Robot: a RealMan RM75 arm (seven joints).
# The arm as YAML. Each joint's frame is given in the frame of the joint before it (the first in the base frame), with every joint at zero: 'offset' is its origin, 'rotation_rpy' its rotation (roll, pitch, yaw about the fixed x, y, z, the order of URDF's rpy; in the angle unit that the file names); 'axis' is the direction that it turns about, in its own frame. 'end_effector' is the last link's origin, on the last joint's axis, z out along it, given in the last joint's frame.
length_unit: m
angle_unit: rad
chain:
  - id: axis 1
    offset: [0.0, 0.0, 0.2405]
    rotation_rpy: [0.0, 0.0, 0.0]
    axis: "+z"
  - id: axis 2
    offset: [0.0, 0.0, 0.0]
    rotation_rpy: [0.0, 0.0, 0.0]
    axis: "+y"
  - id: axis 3
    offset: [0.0, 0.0, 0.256]
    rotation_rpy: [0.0, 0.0, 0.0]
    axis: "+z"
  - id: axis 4
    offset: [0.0, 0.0, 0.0]
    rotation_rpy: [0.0, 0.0, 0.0]
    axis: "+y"
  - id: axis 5
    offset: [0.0, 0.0, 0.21]
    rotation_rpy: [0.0, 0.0, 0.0]
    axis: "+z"
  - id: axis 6
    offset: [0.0, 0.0, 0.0]
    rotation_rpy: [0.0, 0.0, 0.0]
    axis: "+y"
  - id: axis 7
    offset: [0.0, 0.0, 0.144]
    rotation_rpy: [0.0, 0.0, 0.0]
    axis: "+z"
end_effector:
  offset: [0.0, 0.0, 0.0]
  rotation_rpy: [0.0, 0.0, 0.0]
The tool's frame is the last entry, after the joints.
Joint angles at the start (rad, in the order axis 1, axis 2, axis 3, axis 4, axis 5, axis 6, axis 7): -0.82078 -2.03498 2.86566 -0.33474 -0.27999 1.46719 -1.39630
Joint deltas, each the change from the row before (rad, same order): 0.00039 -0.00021 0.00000 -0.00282 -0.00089 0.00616 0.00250; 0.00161 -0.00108 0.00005 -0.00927 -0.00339 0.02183 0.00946; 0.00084 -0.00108 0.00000 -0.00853 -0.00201 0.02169 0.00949; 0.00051 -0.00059 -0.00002 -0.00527 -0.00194 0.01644 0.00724; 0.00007 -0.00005 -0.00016 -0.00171 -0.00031 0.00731 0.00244; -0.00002 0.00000 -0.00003 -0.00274 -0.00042 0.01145 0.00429; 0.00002 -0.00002 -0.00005 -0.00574 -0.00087 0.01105 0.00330; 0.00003 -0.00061 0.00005 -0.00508 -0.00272 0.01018 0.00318; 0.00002 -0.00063 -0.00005 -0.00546 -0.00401 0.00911 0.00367; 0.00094 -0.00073 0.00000 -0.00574 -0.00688 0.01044 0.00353; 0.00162 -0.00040 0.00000 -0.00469 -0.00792 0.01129 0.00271; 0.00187 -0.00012 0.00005 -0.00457 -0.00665 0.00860 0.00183; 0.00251 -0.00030 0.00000 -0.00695 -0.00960 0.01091 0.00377; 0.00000 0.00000 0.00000 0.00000 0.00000 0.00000 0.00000; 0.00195 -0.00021 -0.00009 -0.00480 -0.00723 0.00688 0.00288; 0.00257 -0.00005 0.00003 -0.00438 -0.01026 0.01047 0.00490
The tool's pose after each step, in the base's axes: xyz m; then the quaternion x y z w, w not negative. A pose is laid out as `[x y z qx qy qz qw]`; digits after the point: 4 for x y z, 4 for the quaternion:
[-0.2606 0.3579 -0.0275 -0.9022 -0.3439 -0.2364 0.1095]
[-0.2598 0.3562 -0.0258 -0.9038 -0.3377 -0.2406 0.1062]
[-0.2587 0.3546 -0.0242 -0.9057 -0.3311 -0.2444 0.1022]
[-0.2576 0.3534 -0.0231 -0.9070 -0.3259 -0.2477 0.0989]
[-0.2571 0.3528 -0.0227 -0.9075 -0.3239 -0.2492 0.0970]
[-0.2562 0.3520 -0.0220 -0.9085 -0.3204 -0.2514 0.0941]
[-0.2559 0.3514 -0.0207 -0.9092 -0.3174 -0.2529 0.0927]
[-0.2552 0.3509 -0.0196 -0.9096 -0.3147 -0.2553 0.0915]
[-0.2547 0.3507 -0.0185 -0.9100 -0.3118 -0.2578 0.0914]
[-0.2541 0.3504 -0.0170 -0.9097 -0.3091 -0.2617 0.0915]
[-0.2535 0.3499 -0.0155 -0.9091 -0.3068 -0.2664 0.0913]
[-0.2534 0.3495 -0.0141 -0.9085 -0.3054 -0.2699 0.0919]
[-0.2534 0.3491 -0.0120 -0.9078 -0.3029 -0.2745 0.0936]
[-0.2534 0.3491 -0.0120 -0.9078 -0.3029 -0.2745 0.0936]
[-0.2535 0.3489 -0.0105 -0.9072 -0.3012 -0.2778 0.0954]
[-0.2532 0.3485 -0.0087 -0.9065 -0.2981 -0.2830 0.0967]

